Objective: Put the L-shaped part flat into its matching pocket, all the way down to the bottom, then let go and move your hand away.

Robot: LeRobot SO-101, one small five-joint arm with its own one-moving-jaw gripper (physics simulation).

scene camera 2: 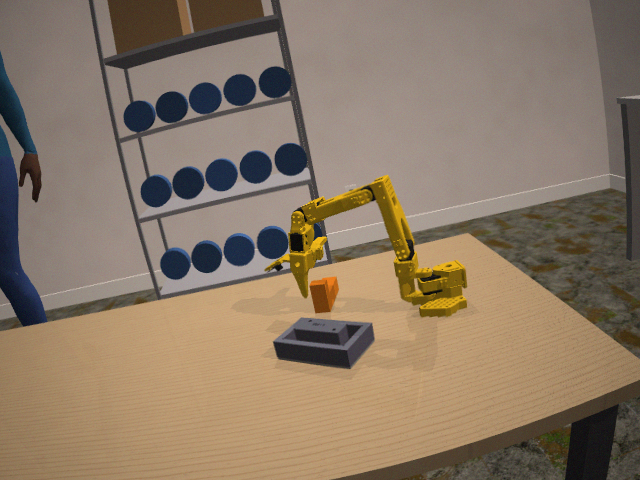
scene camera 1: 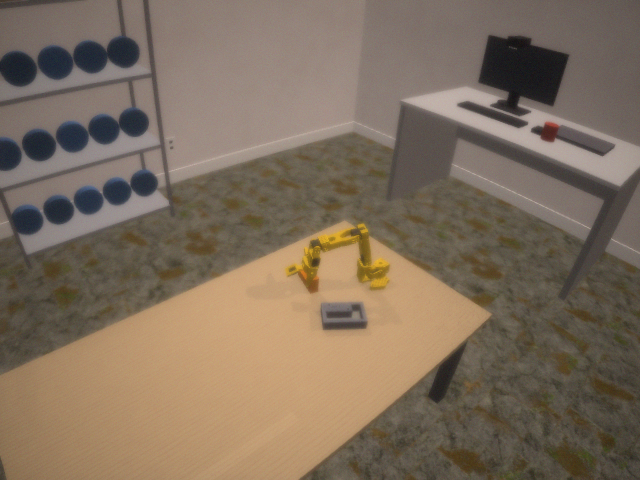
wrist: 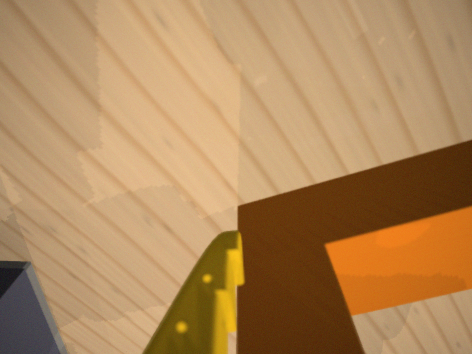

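Seen in the pictures: hand, tool point: [scene camera 2: 306, 295] [scene camera 1: 306, 285] [wrist: 241, 249]; arm's base, link origin: [scene camera 2: 429, 307] [scene camera 1: 369, 283].
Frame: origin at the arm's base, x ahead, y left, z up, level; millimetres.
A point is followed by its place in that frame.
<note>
The orange L-shaped part [scene camera 1: 314, 284] @[x 192, y -85, z 38 mm] [scene camera 2: 321, 298] @[x 189, y -84, z 31 mm] [wrist: 400, 262] @[x 182, y -126, z 30 mm] stands upright on the table behind the grey pocket block, outside the pocket. In the wrist view its dark brown shaded side fills the lower right. The grey block [scene camera 1: 343, 324] @[x 235, y 104, z 25 mm] [scene camera 2: 311, 354] @[x 227, y 109, z 20 mm] [wrist: 32, 312] @[x 217, y 5, z 10 mm] has an L-shaped recess around a raised inner block; no part lies in it. My gripper [scene camera 1: 311, 273] [scene camera 2: 314, 269] is fully open and empty. In the wrist view the fixed jaw shows beside the part's left edge, and the moving jaw is out of the picture. Whether the fixed jaw touches the part cannot be told.
The yellow arm's base [scene camera 1: 379, 283] @[x -12, y 35, z 17 mm] [scene camera 2: 443, 305] @[x -15, y 43, z 18 mm] stands on the wooden table [scene camera 1: 155, 372] @[x 776, y -102, z 0 mm] [scene camera 2: 180, 413] @[x 445, y 186, z 0 mm], right of the part and near the far right end. A shelf rack [scene camera 1: 159, 116] and a white desk [scene camera 1: 480, 121] stand beyond the table.
</note>
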